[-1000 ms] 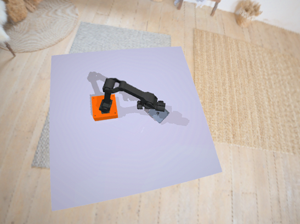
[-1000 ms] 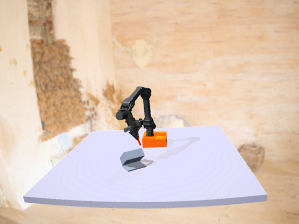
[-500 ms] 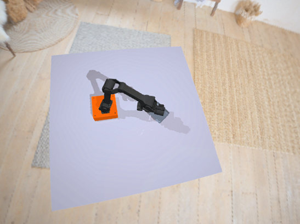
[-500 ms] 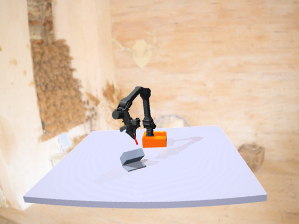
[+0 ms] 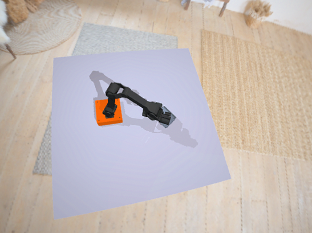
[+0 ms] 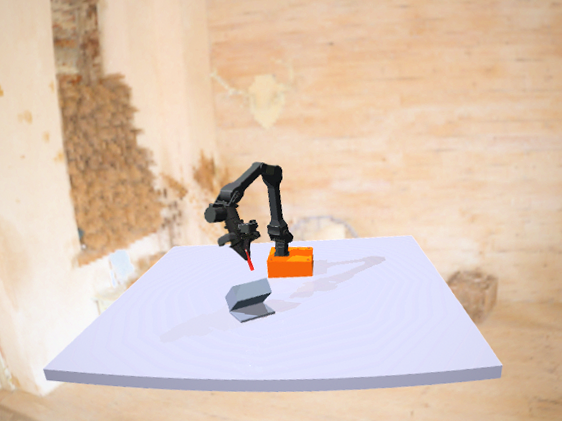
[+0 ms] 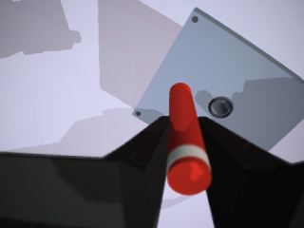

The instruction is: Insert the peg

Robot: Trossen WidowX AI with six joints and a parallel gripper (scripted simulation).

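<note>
The sloped panel is 100 mm below my gripper tip and 70 mm ahead of it. The rest, counted from my gripper tip: flat foot plate (160 mm below, 90 mm ahead, 10 mm to the left); then red peg (10 mm behind, 10 mm above).
</note>
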